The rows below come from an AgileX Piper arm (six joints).
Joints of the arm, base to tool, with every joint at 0 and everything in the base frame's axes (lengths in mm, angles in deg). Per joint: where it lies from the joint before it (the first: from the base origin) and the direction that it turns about. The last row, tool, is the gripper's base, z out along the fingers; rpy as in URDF.
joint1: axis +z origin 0 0 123
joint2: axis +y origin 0 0 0
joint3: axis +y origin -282.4 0 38.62
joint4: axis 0.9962 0 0.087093 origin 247.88 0 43.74
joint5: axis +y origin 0 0 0
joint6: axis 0.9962 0 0.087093 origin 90.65 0 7.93
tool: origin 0 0 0 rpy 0 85.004 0
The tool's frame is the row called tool.
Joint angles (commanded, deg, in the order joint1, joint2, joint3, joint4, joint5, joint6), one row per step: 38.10 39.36 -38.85 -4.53 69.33 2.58; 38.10 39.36 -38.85 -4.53 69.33 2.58; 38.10 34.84 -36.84 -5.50 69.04 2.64; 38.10 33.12 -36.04 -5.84 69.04 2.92; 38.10 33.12 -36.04 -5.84 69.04 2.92; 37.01 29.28 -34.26 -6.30 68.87 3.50; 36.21 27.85 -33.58 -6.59 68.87 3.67; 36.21 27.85 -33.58 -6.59 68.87 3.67; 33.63 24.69 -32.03 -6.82 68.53 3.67; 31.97 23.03 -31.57 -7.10 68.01 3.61
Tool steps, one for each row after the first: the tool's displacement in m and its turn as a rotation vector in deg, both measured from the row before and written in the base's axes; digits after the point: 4 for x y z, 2 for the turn. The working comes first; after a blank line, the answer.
Tool pose at each row, in the base's axes (x y z in m, rotation vector in deg; the steps are taken from these numbers as rounded here): 0.0774 0.0521 0.2914 -48.04 147.09 6.18; 0.0774 0.0521 0.2914 -48.04 147.09 6.18; 0.0673 0.0424 0.2884 -47.09 144.29 6.16; 0.0634 0.0387 0.2867 -46.43 143.48 6.21; 0.0634 0.0387 0.2867 -46.43 143.48 6.21; 0.0556 0.0303 0.2825 -43.60 141.98 6.39; 0.0530 0.0267 0.2806 -42.15 141.56 6.10; 0.0530 0.0267 0.2806 -42.15 141.56 6.10; 0.0475 0.0195 0.2761 -38.36 140.56 5.59; 0.0450 0.0158 0.2757 -35.93 139.38 5.18

0.0000 0.0000 0.0000 0.00 0.00 0.00; -0.0101 -0.0097 -0.0030 0.99 -2.78 -0.13; -0.0039 -0.0037 -0.0017 0.42 -0.87 -0.29; 0.0000 0.0000 0.0000 0.00 0.00 0.00; -0.0078 -0.0084 -0.0042 1.26 -1.91 -1.64; -0.0026 -0.0036 -0.0019 0.30 -0.74 -0.99; 0.0000 0.0000 0.0000 0.00 0.00 0.00; -0.0055 -0.0072 -0.0045 0.92 -1.73 -2.59; -0.0025 -0.0037 -0.0004 0.65 -1.61 -1.61
